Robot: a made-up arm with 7 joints.
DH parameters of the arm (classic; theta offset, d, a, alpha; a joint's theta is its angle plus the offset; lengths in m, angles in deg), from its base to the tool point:
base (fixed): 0 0.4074 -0.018 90
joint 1: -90 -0.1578 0.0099 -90
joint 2: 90 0.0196 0.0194 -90
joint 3: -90 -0.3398 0.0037 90
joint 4: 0 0.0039 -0.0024 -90
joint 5: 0 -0.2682 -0.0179 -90
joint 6: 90 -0.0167 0.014 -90
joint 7: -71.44 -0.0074 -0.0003 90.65
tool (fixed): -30.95 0.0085 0 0
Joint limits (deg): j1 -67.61..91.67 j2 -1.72..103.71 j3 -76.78..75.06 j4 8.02..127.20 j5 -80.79..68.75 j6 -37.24..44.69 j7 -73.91..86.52
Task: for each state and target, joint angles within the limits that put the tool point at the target. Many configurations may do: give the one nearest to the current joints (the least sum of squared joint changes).
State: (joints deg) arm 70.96 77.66 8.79 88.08 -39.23 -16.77 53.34
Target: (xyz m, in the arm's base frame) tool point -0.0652 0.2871 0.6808
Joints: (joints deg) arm 46.56 103.71 52.72 127.20 -20.05 -34.24 70.34
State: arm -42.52 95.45 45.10 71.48 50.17 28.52 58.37
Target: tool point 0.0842 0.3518 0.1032
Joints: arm -44.56 55.11 0.74 112.66 53.46 29.34 59.00
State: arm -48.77 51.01 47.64 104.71 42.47 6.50 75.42
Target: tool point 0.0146 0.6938 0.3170
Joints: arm -66.43 61.85 75.06 61.60 51.23 -27.09 75.75
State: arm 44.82 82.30 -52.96 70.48 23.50 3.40 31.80
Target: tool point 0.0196 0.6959 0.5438
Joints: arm 91.67 103.71 -52.14 50.93 22.71 -23.87 20.22
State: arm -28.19 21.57 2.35 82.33 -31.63 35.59 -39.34
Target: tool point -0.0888 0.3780 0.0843
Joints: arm -66.51 24.15 25.77 112.43 -32.85 34.57 -37.57
